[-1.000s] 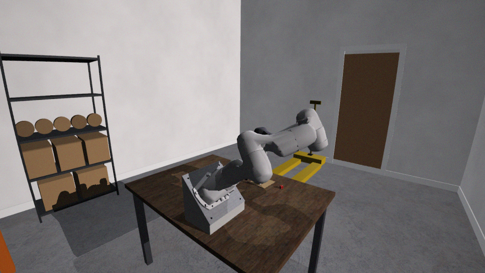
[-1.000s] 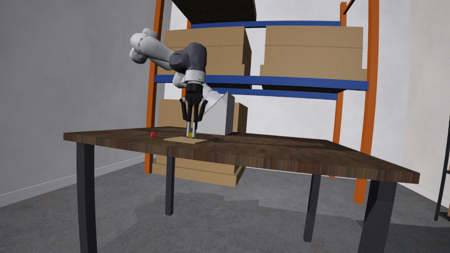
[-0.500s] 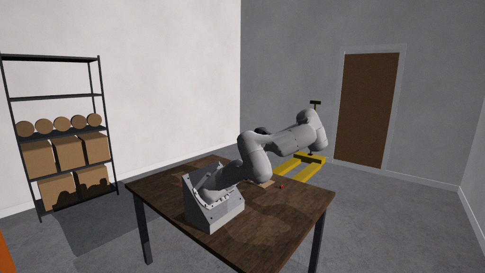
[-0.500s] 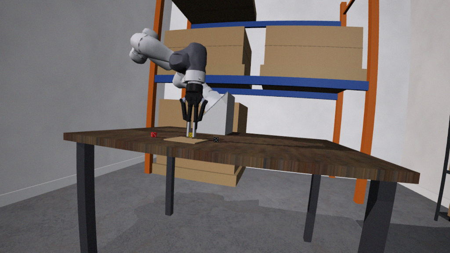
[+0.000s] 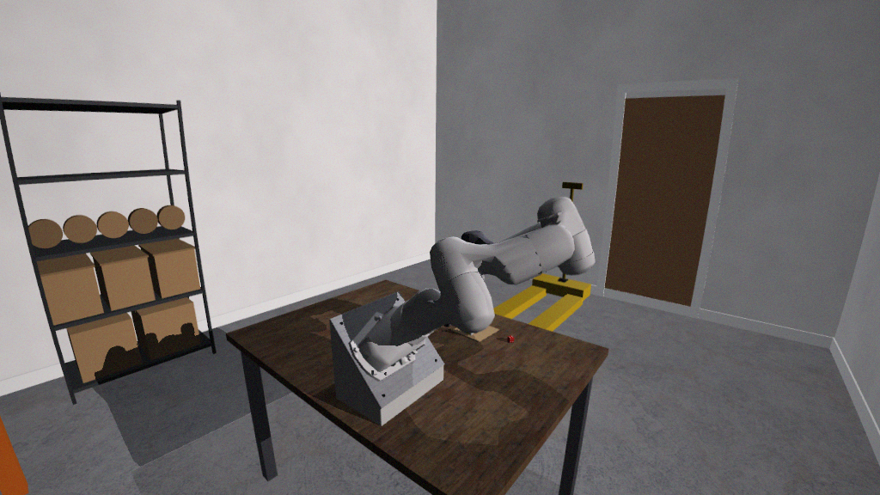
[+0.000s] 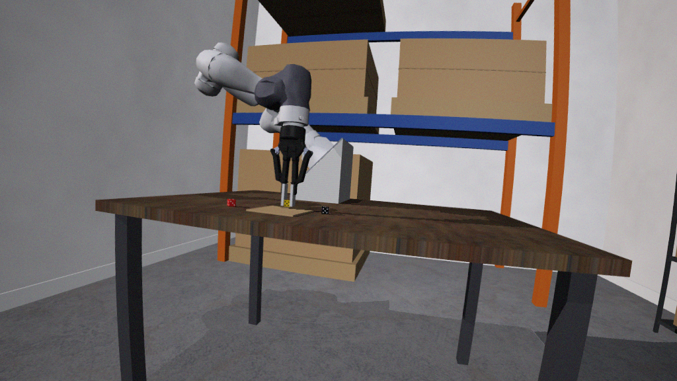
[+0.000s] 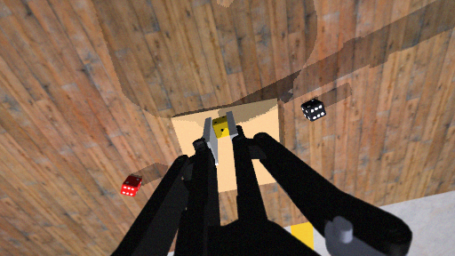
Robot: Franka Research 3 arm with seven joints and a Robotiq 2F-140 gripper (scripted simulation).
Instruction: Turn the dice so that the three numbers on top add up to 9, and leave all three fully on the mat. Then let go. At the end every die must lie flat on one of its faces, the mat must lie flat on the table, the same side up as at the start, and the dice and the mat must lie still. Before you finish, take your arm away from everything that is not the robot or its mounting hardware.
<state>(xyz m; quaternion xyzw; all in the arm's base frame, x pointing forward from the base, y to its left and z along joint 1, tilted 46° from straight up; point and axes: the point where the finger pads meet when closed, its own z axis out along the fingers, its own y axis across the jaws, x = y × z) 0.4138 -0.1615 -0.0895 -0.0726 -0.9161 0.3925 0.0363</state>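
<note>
Now: hand 30 mm above the yellow die. Also, from my hand: red die: 160 mm to the right, 40 mm ahead, 30 mm below; black die: 120 mm to the left, 30 mm below, 30 mm ahead; tan mat: 50 mm ahead, 40 mm below.
</note>
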